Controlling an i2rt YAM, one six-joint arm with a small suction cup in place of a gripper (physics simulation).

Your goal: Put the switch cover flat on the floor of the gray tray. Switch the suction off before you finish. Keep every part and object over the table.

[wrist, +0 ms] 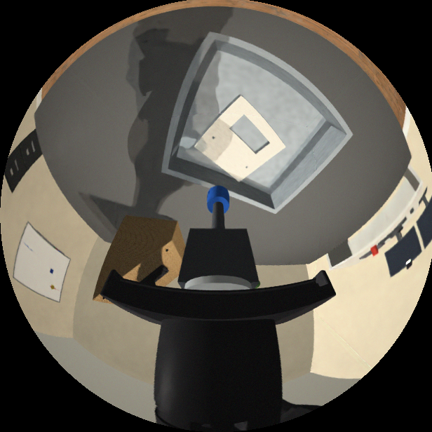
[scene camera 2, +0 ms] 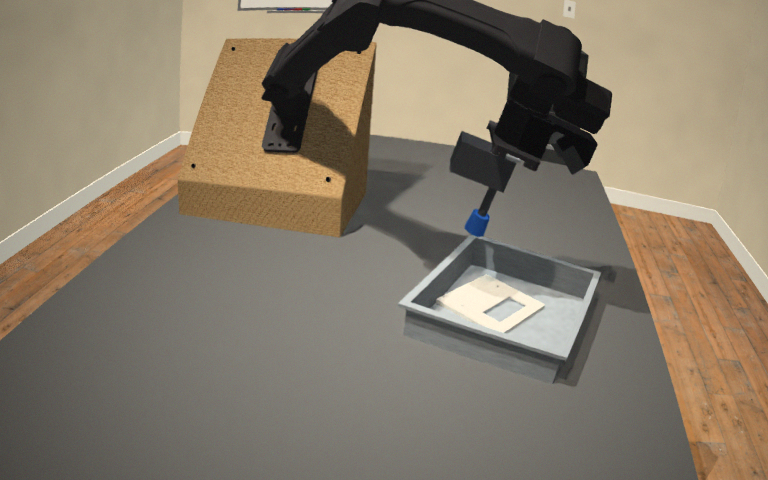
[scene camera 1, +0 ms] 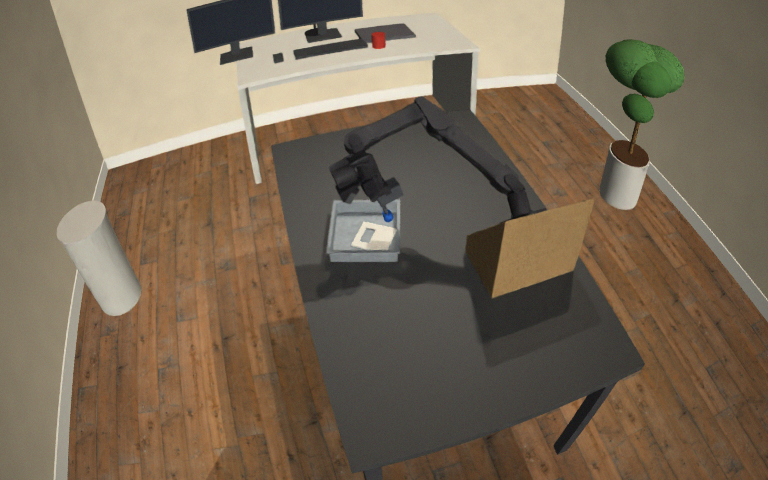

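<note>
The cream switch cover (scene camera 1: 385, 233) (scene camera 2: 475, 297) (wrist: 232, 160), a plate with a rectangular opening, appears to lie flat on the floor of the gray tray (scene camera 1: 363, 256) (scene camera 2: 487, 348) (wrist: 310, 160). It sits turned at an angle to the walls. One corner is close to the tray wall on the side nearest the arm; whether it touches that wall is hard to tell. My blue suction cup (scene camera 1: 387, 216) (scene camera 2: 476, 224) (wrist: 218, 199) is apart from the cover and holds nothing. It hangs above the tray's rim at a back corner in the second scene view.
The arm is mounted on a wooden wedge block (scene camera 1: 540, 249) (scene camera 2: 271, 169) (wrist: 145, 240) on the dark table (scene camera 1: 407, 362) (scene camera 2: 254, 350) (wrist: 95, 100). A white desk (scene camera 1: 453, 39) with monitors and a red mug (scene camera 1: 378, 40) stands beyond the table.
</note>
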